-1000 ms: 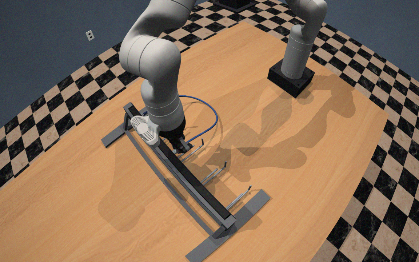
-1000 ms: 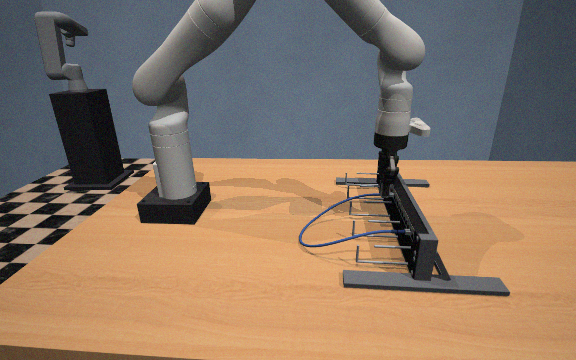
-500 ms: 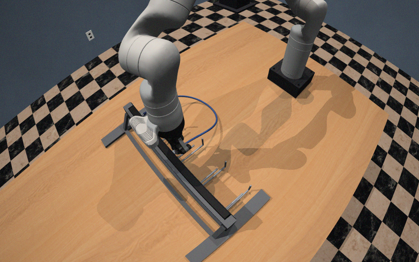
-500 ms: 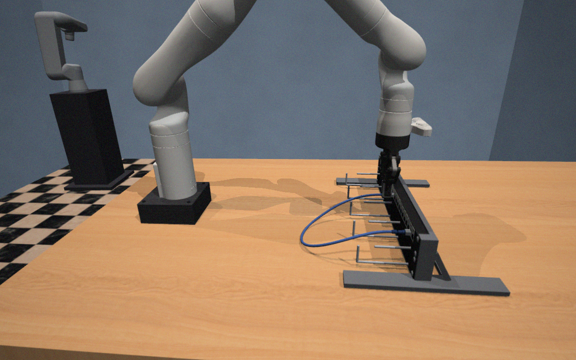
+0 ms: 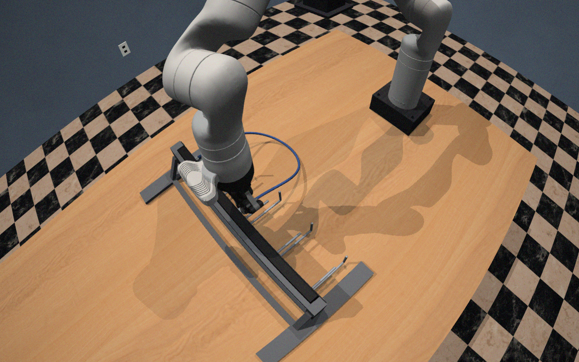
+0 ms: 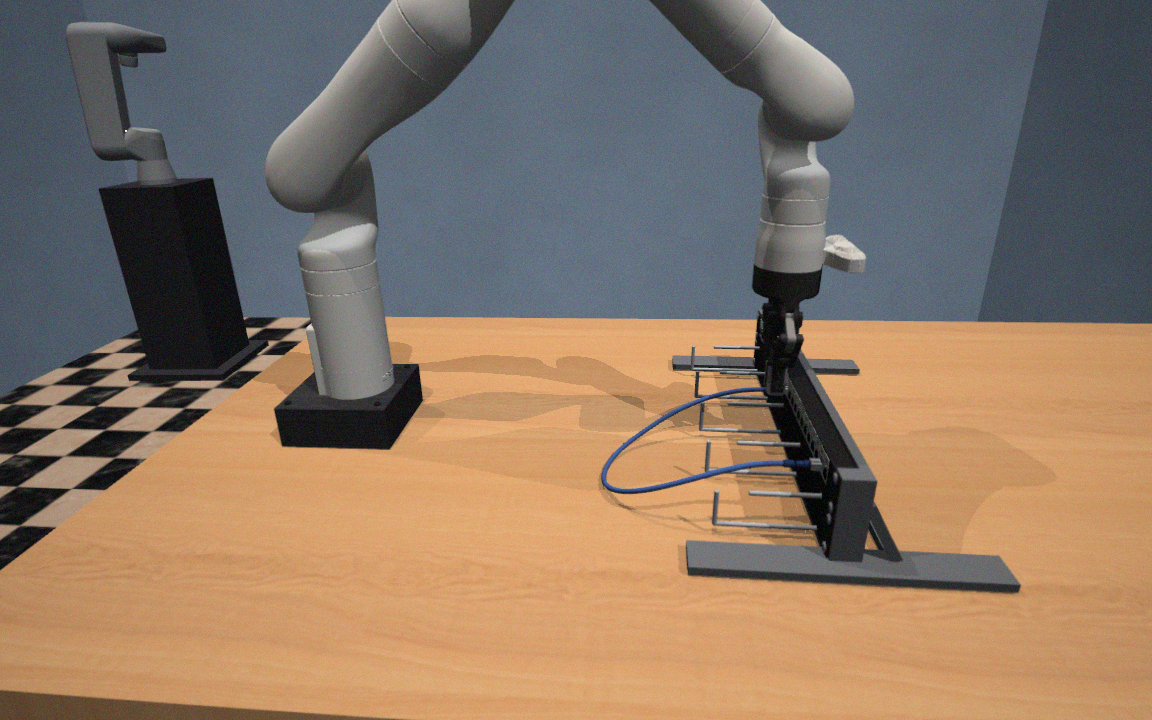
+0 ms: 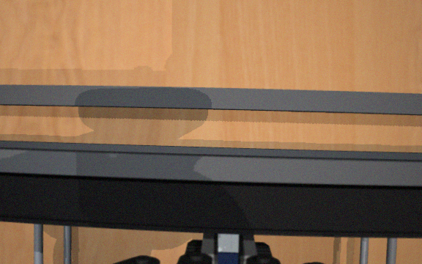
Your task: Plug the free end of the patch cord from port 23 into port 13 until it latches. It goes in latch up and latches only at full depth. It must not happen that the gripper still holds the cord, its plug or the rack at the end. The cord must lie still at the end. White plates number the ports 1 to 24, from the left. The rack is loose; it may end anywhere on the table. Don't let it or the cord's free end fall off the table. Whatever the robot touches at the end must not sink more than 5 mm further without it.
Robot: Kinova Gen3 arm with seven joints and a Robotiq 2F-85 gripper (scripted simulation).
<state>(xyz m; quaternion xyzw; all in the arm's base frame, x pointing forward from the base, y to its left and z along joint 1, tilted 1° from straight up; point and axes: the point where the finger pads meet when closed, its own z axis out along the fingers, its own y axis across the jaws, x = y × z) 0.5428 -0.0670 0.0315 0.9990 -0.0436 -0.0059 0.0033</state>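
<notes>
Right now my hand is 1 cm short of the plug and 2 cm above it.
</notes>
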